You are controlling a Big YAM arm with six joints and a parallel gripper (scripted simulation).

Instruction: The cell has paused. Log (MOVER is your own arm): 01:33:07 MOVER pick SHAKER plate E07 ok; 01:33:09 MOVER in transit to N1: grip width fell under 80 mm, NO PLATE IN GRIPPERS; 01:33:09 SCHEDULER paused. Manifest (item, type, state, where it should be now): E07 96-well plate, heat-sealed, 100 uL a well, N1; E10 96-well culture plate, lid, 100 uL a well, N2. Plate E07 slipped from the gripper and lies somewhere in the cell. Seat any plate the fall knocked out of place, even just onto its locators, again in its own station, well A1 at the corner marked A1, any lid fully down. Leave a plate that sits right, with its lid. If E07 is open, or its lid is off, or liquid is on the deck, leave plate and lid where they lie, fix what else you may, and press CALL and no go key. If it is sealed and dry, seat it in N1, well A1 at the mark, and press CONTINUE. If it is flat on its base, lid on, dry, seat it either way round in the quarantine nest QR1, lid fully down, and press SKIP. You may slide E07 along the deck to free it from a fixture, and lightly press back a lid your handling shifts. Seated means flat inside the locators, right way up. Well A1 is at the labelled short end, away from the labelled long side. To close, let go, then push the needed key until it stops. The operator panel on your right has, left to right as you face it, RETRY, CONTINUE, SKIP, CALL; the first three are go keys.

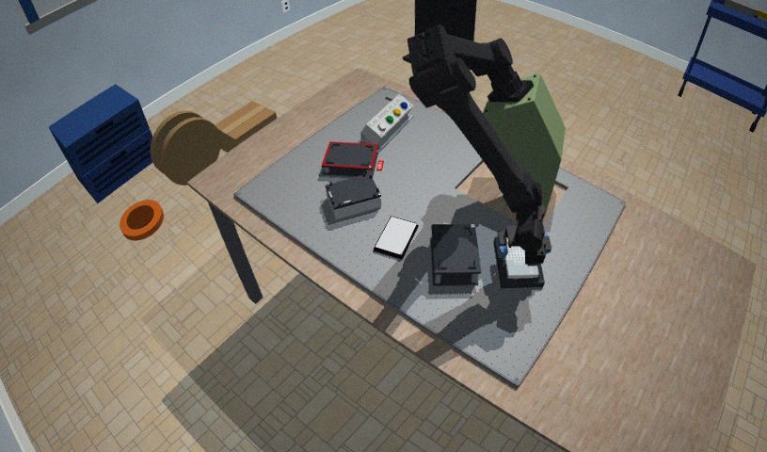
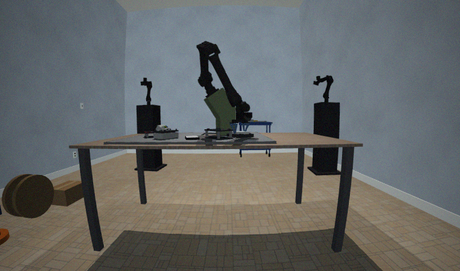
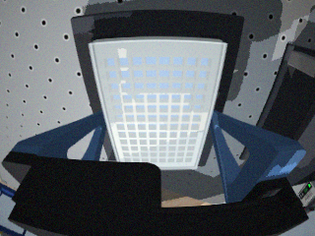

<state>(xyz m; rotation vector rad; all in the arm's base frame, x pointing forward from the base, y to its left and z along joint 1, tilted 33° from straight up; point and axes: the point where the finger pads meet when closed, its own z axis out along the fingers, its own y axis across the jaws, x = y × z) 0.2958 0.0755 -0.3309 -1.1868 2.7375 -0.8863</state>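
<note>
Now: the plate E07 16 cm ahead of my hand, 31 cm to the right of it and 2 cm below it. From my hand the other things lie so: grey retry key: 12 cm behind, 64 cm to the right, 3 cm above; then yellow skip key: 22 cm behind, 66 cm to the right, 3 cm above; then green continue key: 17 cm behind, 65 cm to the right, 3 cm above.
</note>
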